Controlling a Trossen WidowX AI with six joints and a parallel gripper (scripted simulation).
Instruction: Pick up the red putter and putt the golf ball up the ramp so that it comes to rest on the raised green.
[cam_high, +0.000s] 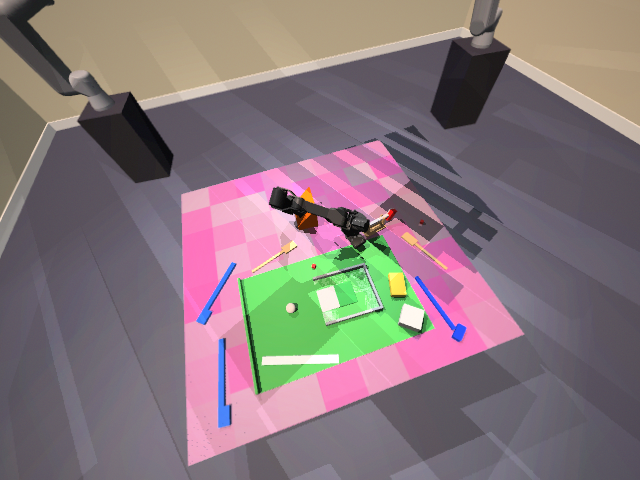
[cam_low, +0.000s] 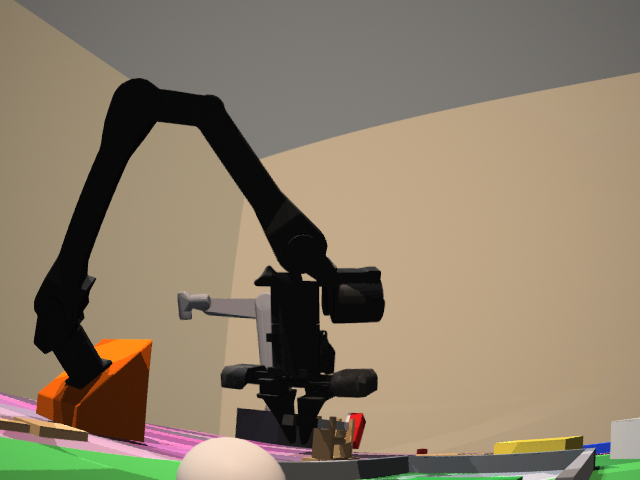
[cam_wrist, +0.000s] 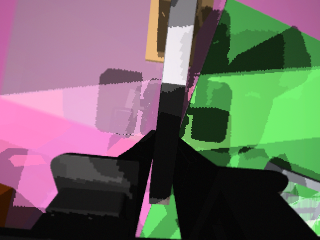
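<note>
Right now the red putter is 11 cm to the left of my gripper tip, 4 cm behind it and 3 cm above it. Round my gripper tip: white golf ball (35 cm to the right, 28 cm ahead, 1 cm below); yellow block (28 cm ahead, 12 cm to the left, 1 cm below); white block (43 cm ahead, 12 cm to the left).
</note>
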